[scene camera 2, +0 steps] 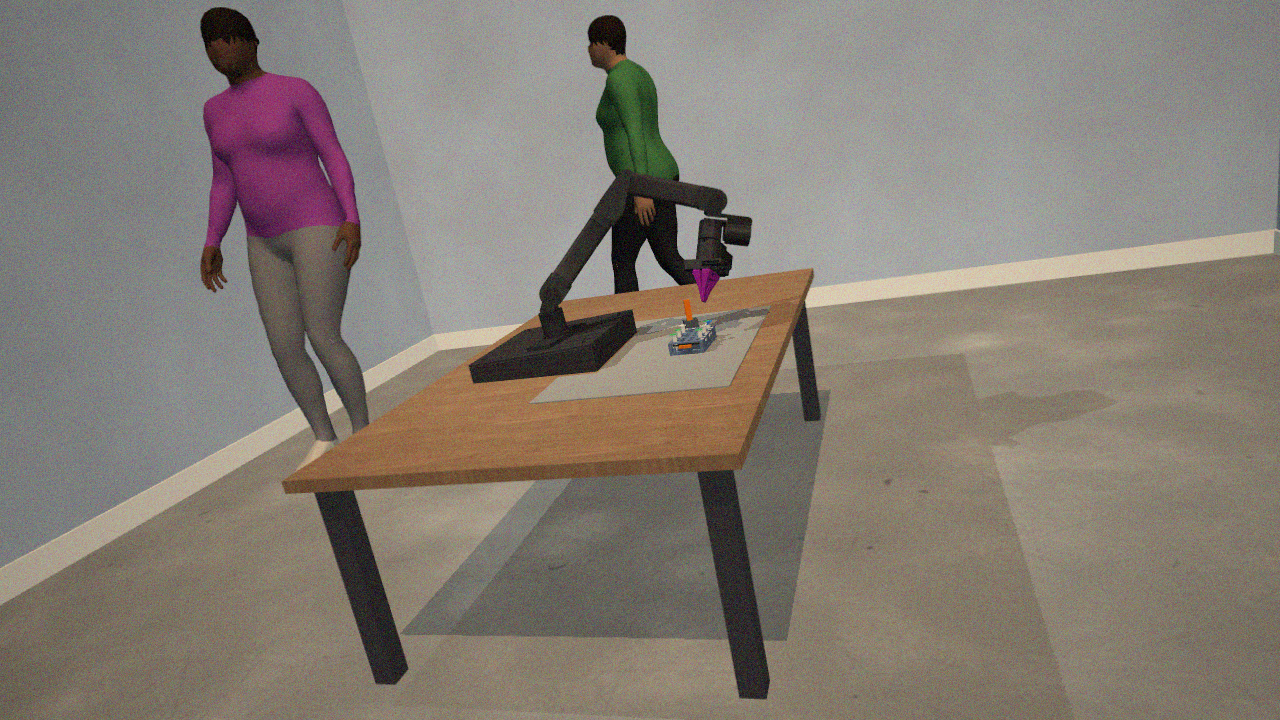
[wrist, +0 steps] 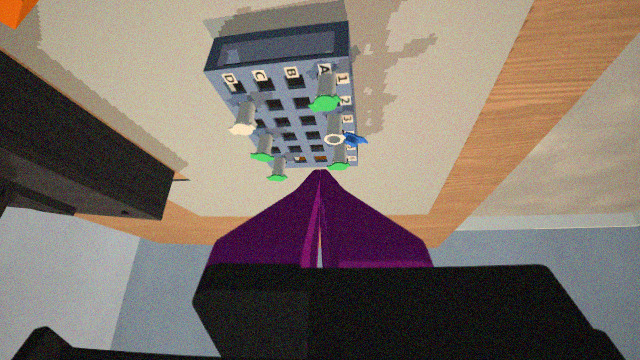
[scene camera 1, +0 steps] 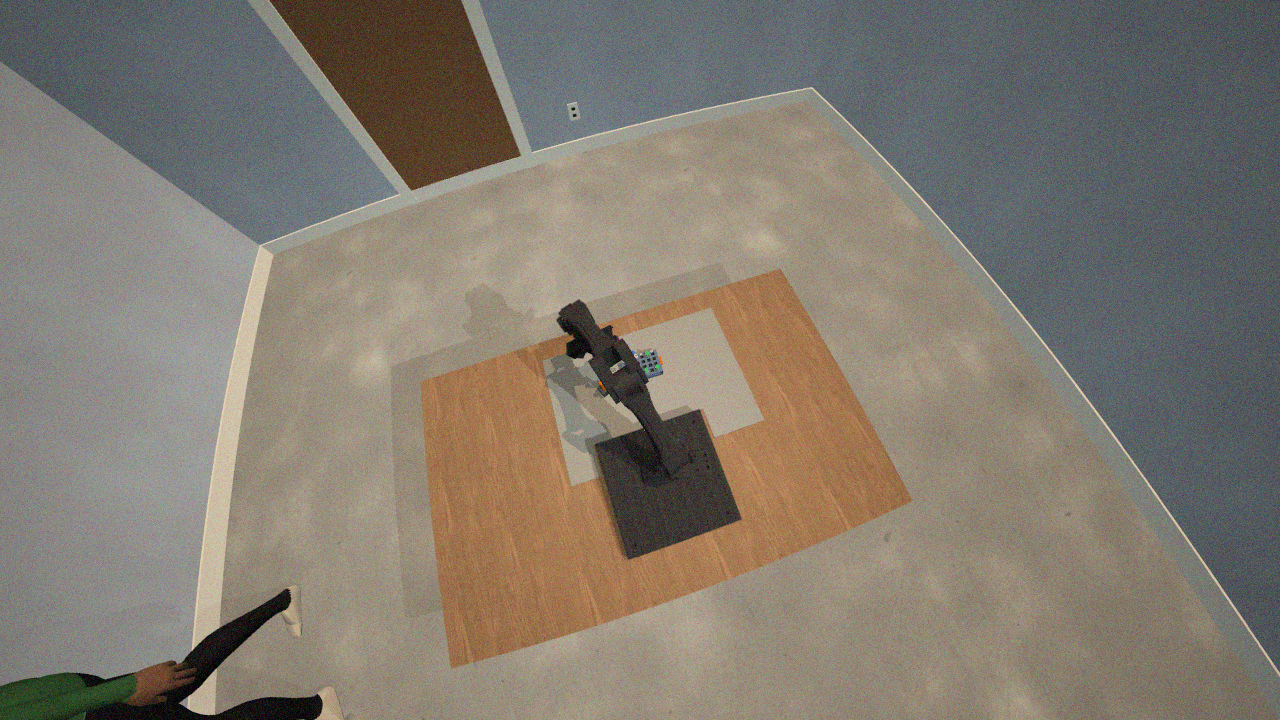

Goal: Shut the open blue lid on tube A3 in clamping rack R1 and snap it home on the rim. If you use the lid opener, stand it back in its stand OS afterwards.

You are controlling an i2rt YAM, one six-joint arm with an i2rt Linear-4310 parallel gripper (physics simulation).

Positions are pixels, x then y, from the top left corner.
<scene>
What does my gripper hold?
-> Nothing.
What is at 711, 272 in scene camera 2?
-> My gripper.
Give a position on a grey mat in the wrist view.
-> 420, 82
</scene>
